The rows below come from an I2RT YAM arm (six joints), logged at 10 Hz.
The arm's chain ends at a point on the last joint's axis. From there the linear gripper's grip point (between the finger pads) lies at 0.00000 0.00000 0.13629 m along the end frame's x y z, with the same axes.
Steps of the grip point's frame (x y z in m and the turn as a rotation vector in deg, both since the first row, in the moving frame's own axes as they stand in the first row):
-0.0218 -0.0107 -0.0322 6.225 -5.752 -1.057
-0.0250 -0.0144 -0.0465 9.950 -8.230 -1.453
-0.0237 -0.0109 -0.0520 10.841 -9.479 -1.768
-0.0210 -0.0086 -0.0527 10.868 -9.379 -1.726
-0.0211 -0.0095 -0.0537 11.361 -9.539 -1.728
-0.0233 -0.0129 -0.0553 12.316 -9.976 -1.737
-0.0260 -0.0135 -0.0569 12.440 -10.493 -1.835
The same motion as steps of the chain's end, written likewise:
-0.0080 0.0039 -0.0307 6.225 -5.752 -1.057
-0.0053 0.0088 -0.0431 9.950 -8.230 -1.453
-0.0010 0.0143 -0.0477 10.841 -9.479 -1.768
0.0015 0.0166 -0.0484 10.868 -9.379 -1.726
0.0017 0.0169 -0.0492 11.361 -9.539 -1.728
0.0006 0.0157 -0.0501 12.316 -9.976 -1.737
-0.0009 0.0153 -0.0514 12.440 -10.493 -1.835

